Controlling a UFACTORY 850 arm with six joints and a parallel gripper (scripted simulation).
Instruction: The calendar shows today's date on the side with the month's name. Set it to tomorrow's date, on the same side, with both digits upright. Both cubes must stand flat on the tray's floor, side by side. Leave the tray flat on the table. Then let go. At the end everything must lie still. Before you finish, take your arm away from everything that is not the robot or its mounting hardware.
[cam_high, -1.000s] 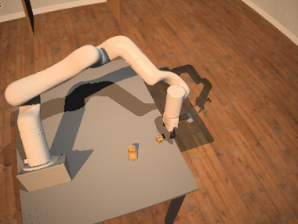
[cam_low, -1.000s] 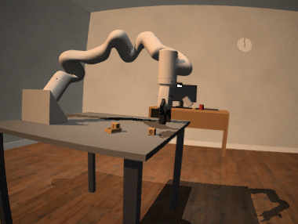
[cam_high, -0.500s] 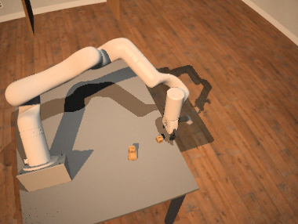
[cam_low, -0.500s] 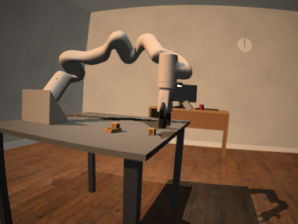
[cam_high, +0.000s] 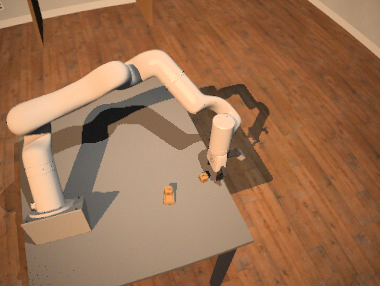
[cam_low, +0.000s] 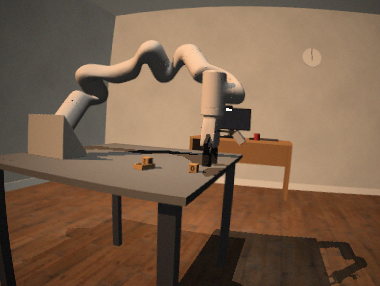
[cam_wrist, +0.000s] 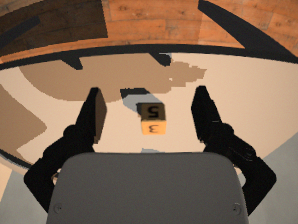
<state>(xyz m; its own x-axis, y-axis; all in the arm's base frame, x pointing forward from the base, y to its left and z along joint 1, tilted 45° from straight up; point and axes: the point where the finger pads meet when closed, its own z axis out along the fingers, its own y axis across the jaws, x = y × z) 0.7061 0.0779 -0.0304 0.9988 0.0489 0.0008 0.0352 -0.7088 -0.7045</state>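
Right now the orange cube is 6 cm behind my hand, 1 cm to the right of it and 3 cm below it. Also, from my hand: calendar cube: 22 cm behind, 3 cm to the right, 2 cm below; orange tray: 23 cm behind, 5 cm to the right, 3 cm below.
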